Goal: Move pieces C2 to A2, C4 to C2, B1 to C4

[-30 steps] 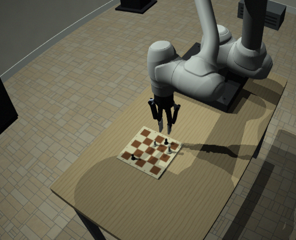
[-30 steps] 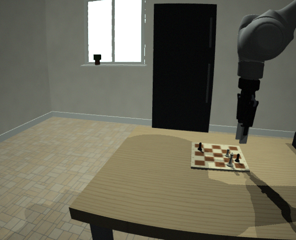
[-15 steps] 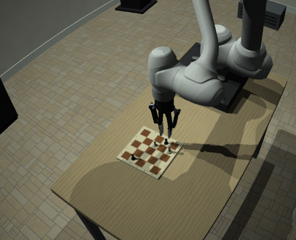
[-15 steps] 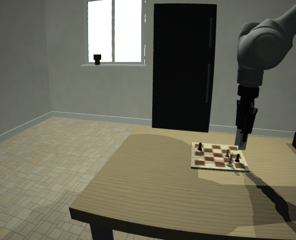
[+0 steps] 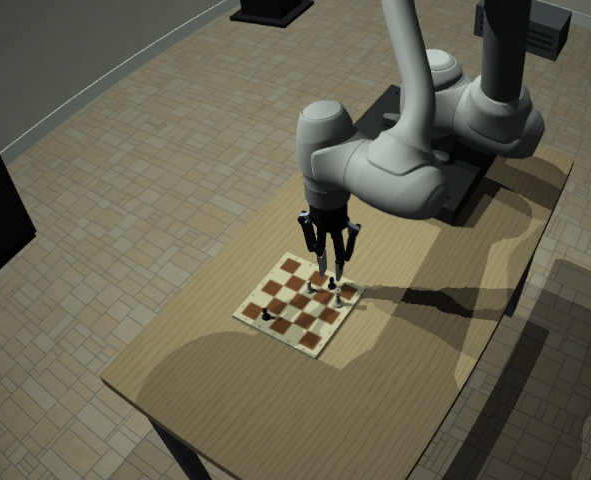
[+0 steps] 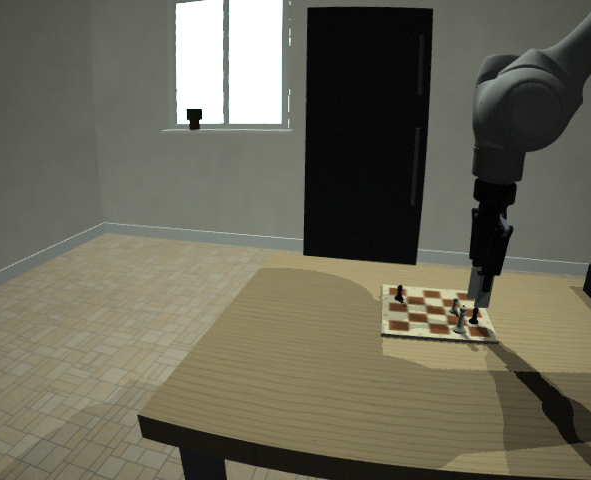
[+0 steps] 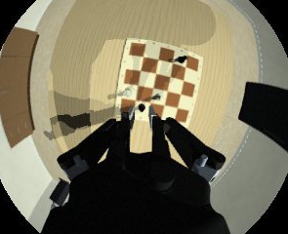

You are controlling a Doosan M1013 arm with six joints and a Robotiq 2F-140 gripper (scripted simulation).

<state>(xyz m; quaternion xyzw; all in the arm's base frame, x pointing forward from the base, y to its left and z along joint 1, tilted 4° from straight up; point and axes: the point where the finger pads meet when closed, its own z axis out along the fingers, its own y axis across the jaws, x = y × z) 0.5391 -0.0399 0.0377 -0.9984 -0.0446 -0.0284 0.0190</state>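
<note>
My gripper is now 5 cm above the tall white piece, 4 cm short of it and 3 cm to the right of it. The rest, counted from my hand: small white piece (6 cm below, 4 cm to the right, 3 cm ahead); then small chessboard (8 cm below, 7 cm ahead, 5 cm to the right).
</note>
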